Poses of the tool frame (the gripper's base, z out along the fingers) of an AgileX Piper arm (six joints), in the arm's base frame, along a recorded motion.
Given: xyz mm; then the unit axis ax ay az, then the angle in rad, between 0 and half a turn.
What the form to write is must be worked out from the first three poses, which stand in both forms.
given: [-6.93 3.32 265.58 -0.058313 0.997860 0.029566 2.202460]
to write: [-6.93 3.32 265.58 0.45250 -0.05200 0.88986 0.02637]
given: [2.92 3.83 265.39 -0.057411 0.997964 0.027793 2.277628]
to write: [2.92 3.83 265.39 0.41867 -0.05214 0.90629 0.02524]
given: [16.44 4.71 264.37 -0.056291 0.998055 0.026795 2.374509]
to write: [16.44 4.71 264.37 0.37421 -0.05220 0.92554 0.02485]
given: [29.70 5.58 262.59 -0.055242 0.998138 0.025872 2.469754]
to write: [29.70 5.58 262.59 0.32964 -0.05215 0.94235 0.02443]
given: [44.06 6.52 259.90 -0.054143 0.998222 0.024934 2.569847]
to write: [44.06 6.52 259.90 0.28199 -0.05195 0.95771 0.02392]
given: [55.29 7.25 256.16 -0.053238 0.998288 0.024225 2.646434]
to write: [55.29 7.25 256.16 0.24506 -0.05161 0.96785 0.02349]
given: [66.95 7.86 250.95 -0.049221 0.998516 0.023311 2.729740]
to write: [66.95 7.86 250.95 0.20447 -0.04818 0.97742 0.02282]
